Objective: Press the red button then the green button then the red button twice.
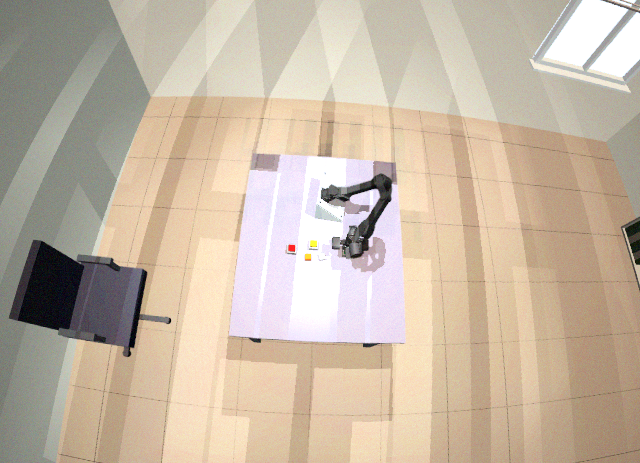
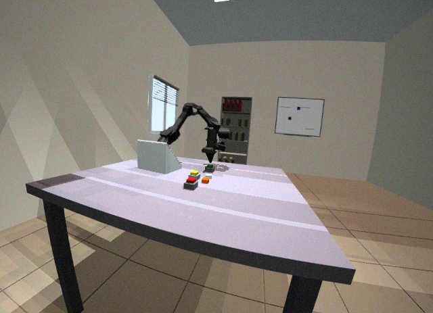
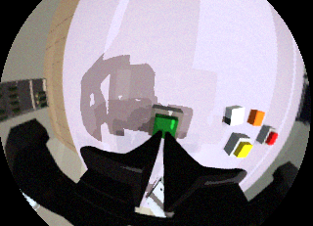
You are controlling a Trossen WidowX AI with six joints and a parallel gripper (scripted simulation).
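Right now my gripper tip is 2 cm above the green button. The rest, counted from my gripper tip: orange block: 20 cm to the right, 6 cm ahead, 5 cm below; then white block: 13 cm to the right, 5 cm below, 4 cm ahead; then yellow button: 18 cm to the right, 2 cm below, 2 cm behind.
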